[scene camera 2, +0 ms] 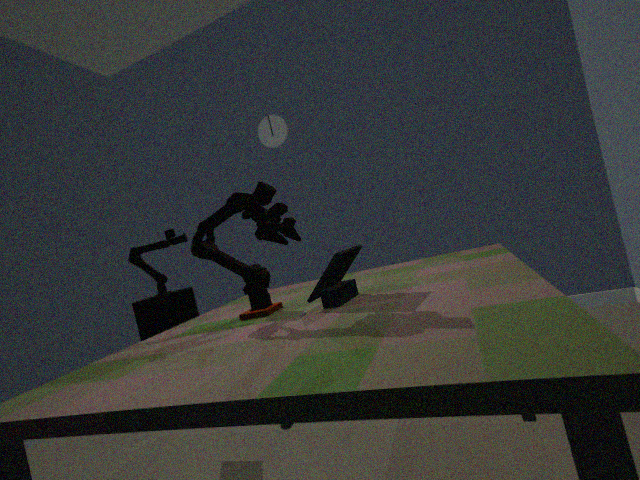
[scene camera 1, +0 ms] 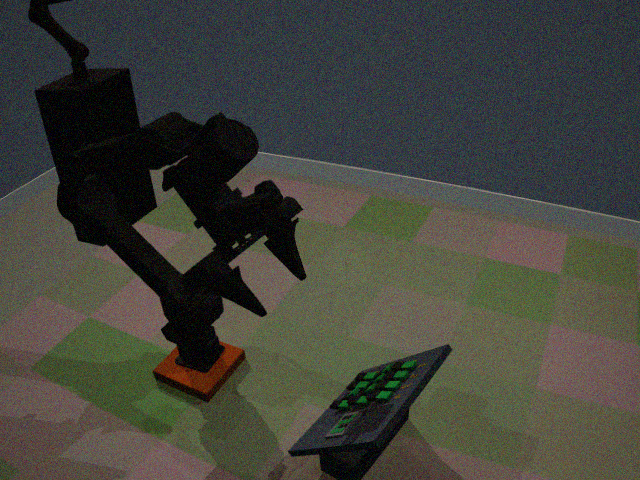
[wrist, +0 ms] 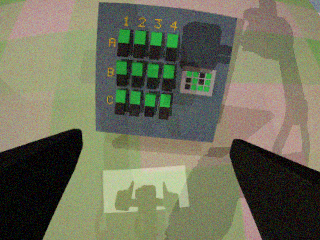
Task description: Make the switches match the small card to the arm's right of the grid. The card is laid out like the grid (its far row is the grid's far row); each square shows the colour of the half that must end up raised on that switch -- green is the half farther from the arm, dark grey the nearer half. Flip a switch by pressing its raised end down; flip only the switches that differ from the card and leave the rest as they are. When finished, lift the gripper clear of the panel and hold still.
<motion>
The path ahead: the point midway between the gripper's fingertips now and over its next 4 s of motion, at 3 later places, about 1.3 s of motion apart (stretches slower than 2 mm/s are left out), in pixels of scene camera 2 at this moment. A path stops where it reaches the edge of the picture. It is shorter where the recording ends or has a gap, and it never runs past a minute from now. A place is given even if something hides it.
My gripper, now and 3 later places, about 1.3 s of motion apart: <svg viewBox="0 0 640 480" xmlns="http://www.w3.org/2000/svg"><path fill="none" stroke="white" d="M294 242L341 256L343 258L333 252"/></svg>
</motion>
